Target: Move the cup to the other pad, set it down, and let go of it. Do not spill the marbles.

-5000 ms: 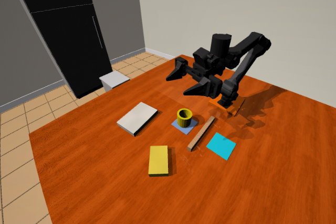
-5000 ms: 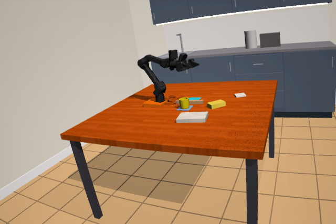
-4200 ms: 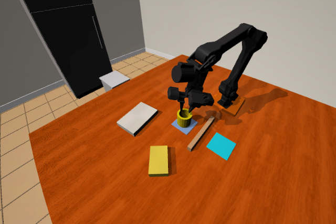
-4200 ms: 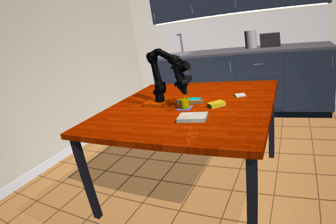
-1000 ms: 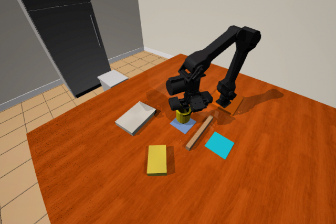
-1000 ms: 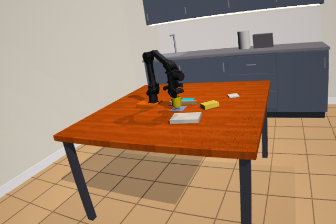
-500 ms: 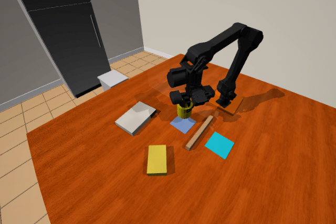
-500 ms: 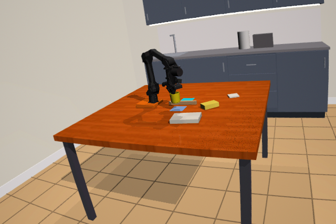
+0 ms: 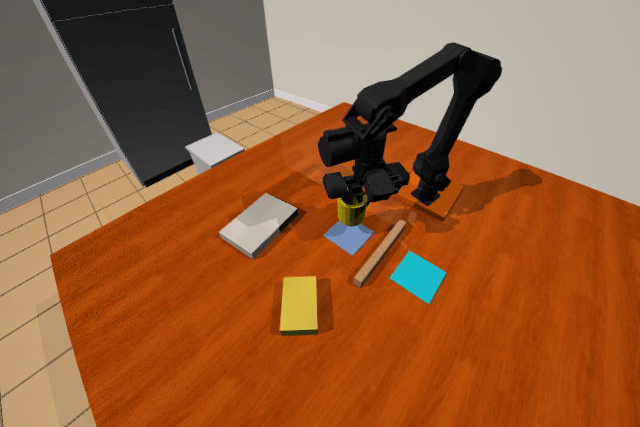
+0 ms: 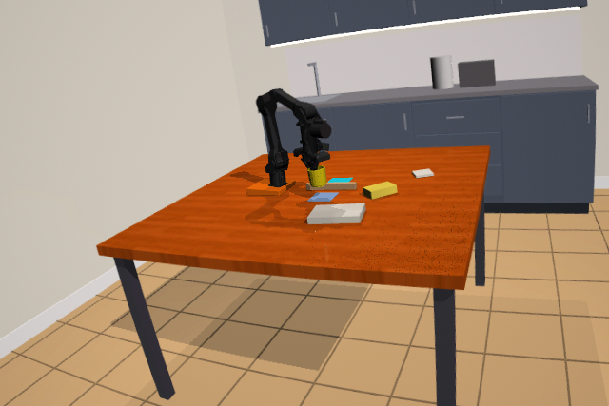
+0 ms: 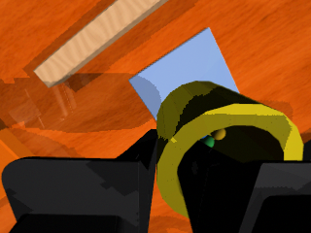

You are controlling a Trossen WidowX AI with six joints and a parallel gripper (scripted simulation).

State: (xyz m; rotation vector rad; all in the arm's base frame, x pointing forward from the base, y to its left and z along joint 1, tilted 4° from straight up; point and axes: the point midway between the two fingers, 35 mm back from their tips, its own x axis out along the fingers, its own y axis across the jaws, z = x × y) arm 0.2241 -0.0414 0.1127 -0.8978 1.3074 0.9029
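The cyan pad lies 1 cm behind my gripper tip, 18 cm to the left of it and 10 cm below it. The rest, counted from my gripper tip: yellow cup 2 cm ahead, 1 cm to the right; pale blue pad 3 cm ahead, 10 cm below; wooden bar 1 cm ahead, 9 cm to the left, 8 cm below.
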